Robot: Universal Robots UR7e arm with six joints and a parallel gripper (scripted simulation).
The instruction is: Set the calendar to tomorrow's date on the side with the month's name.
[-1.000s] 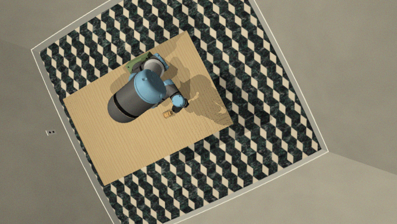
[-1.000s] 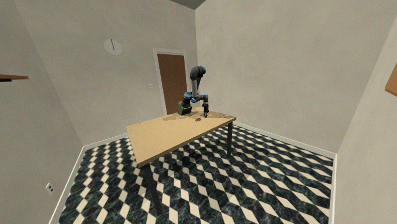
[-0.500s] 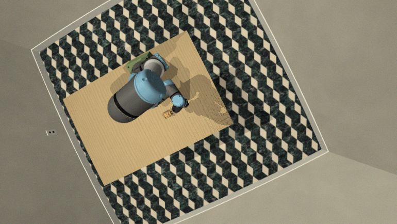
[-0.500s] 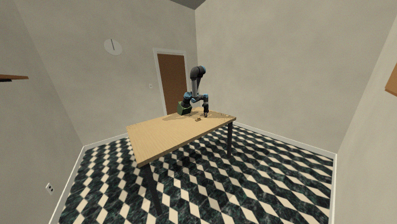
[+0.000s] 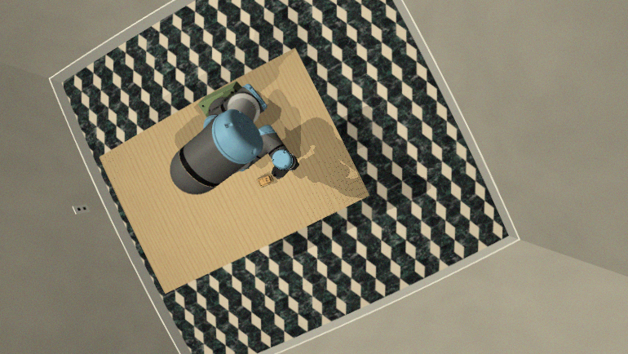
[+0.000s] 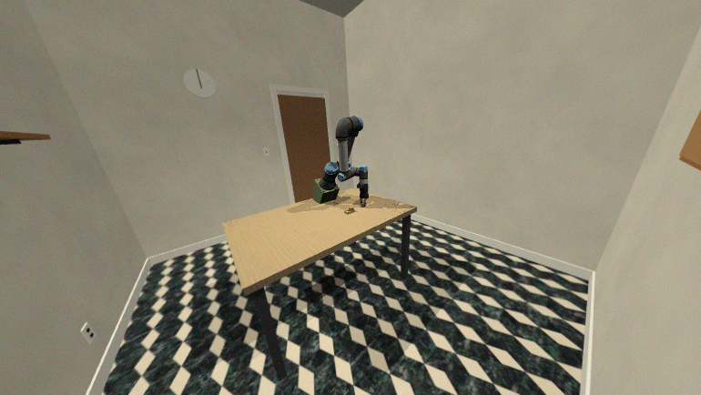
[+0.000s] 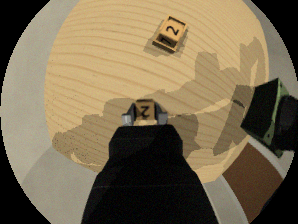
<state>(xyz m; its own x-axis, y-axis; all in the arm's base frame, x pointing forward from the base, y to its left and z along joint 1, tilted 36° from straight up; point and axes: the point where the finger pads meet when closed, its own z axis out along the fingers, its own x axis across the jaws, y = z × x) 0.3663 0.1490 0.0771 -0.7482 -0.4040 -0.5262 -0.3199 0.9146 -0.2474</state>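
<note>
My gripper is now 10 mm above the wooden cube. Also, from my hand: wooden tray: 160 mm to the right, 20 mm below, 10 mm ahead.
</note>
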